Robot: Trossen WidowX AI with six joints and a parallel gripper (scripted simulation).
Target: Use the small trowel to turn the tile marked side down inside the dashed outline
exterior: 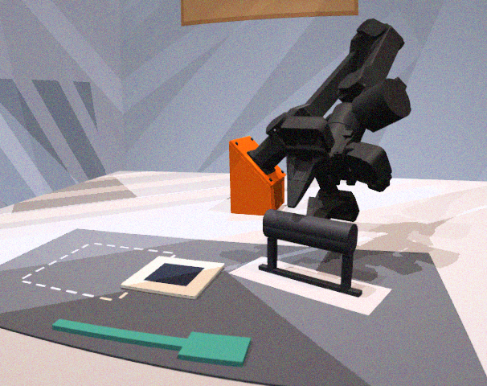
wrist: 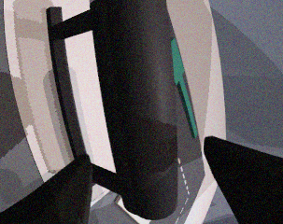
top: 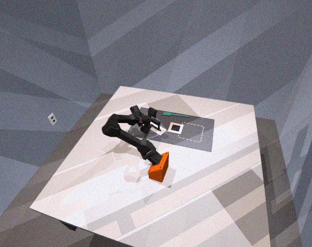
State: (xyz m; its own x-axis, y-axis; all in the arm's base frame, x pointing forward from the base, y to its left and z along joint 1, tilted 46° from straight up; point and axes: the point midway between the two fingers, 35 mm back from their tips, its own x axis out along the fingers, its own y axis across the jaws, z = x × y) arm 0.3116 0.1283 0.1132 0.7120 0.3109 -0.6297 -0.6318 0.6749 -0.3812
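The trowel is 1 cm to the right of my gripper tip and 4 cm below it. The rest, counted from my gripper tip: grey mat (6 cm ahead, 12 cm to the right, 10 cm below); then green paddle (20 cm ahead, 9 cm to the right, 7 cm below); then tile (5 cm ahead, 16 cm to the right, 7 cm below).
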